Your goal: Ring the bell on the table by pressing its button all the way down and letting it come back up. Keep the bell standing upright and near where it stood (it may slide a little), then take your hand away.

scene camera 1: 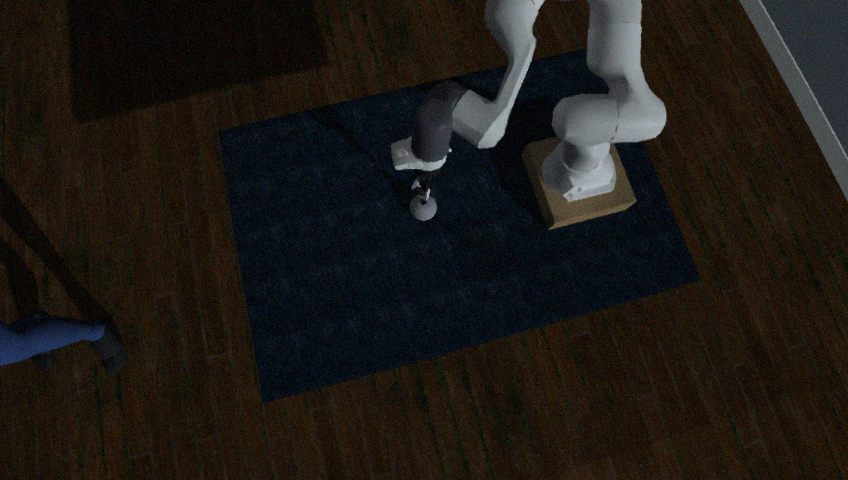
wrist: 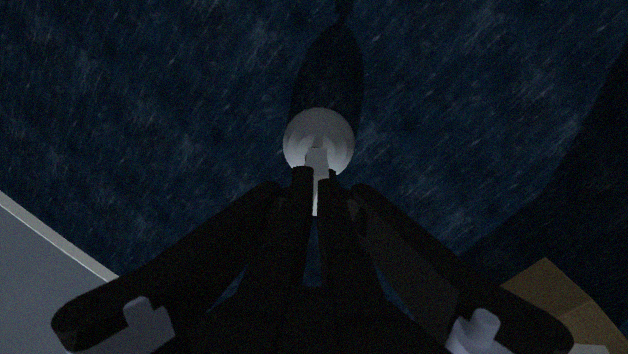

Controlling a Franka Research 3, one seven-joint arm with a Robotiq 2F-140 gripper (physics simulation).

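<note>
A round, light grey bell [scene camera 1: 423,209] [wrist: 319,125] stands upright on the dark blue table top [scene camera 1: 380,297] [wrist: 150,100]. My gripper [scene camera 1: 424,199] [wrist: 316,163] is shut and empty, pointing down. Its closed fingertips are over the top of the bell in both views. In the wrist view they cover the middle of the dome, and the bell's button is hidden behind them. I cannot tell whether the tips touch the button or how far it is pressed.
My arm's base stands on a light wooden block [scene camera 1: 589,212] [wrist: 540,280] to the right in the scene view. A person's blue-clad leg [scene camera 1: 50,340] shows at the far left, over the brown wooden floor [scene camera 1: 416,428].
</note>
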